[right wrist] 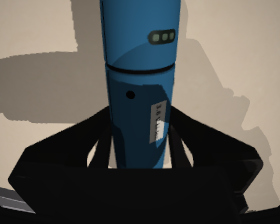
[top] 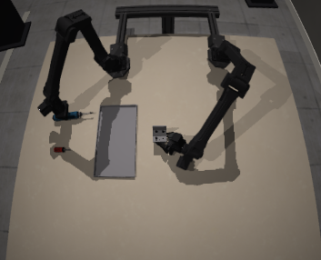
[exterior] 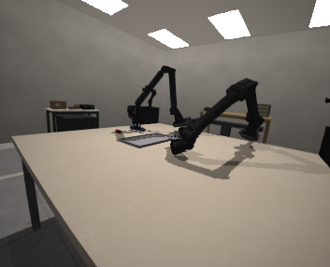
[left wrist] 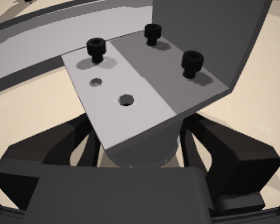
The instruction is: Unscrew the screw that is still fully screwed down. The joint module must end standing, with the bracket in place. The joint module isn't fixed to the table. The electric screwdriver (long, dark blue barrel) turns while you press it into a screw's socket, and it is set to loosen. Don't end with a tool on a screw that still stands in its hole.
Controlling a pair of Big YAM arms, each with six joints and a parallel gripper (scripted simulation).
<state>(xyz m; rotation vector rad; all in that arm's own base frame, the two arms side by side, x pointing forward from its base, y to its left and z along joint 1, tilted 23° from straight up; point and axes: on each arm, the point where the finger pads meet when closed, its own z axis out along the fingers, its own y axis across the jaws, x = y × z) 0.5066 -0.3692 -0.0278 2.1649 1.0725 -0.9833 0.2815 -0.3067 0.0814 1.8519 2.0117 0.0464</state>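
Now: the joint module 10 mm above my left hand. From my left hand the other things lie so: grey bracket 50 mm above; flat grey tray 240 mm to the right, 30 mm behind, 20 mm below; red-handled tool 550 mm to the right, 10 mm below.
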